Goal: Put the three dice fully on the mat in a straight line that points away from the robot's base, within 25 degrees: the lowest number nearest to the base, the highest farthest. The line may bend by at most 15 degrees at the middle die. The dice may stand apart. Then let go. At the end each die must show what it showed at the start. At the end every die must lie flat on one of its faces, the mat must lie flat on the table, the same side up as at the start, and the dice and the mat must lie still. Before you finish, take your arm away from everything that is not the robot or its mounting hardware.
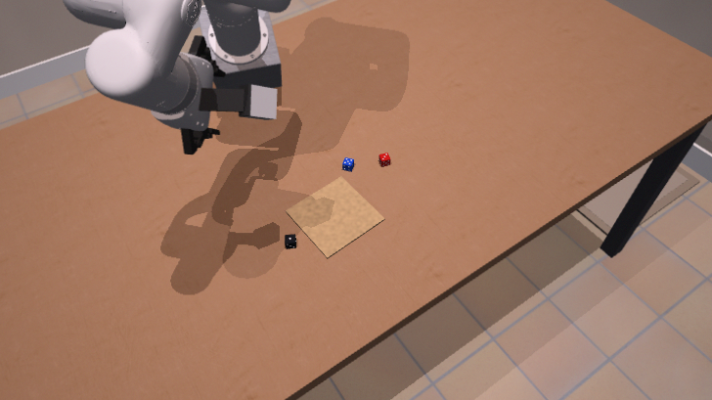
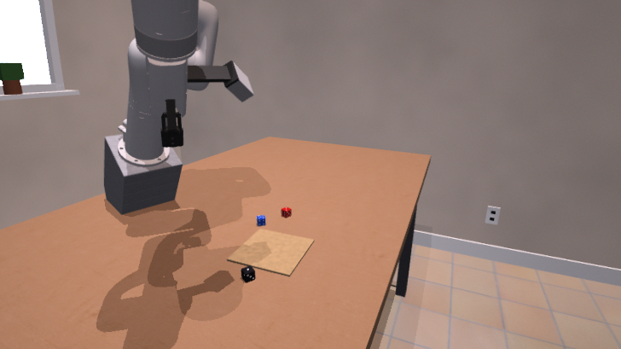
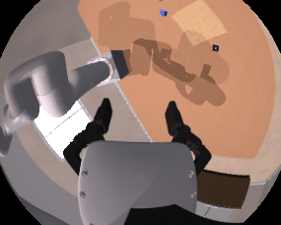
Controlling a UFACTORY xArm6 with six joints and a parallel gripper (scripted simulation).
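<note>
My hand is 12 cm short of the black die, 3 cm to the right of it and 28 cm above it. Also, from my hand: red die: 7 cm ahead, 30 cm to the left, 28 cm below; tan mat: 12 cm ahead, 13 cm to the left, 29 cm below; blue die: 3 cm ahead, 23 cm to the left, 28 cm below.
</note>
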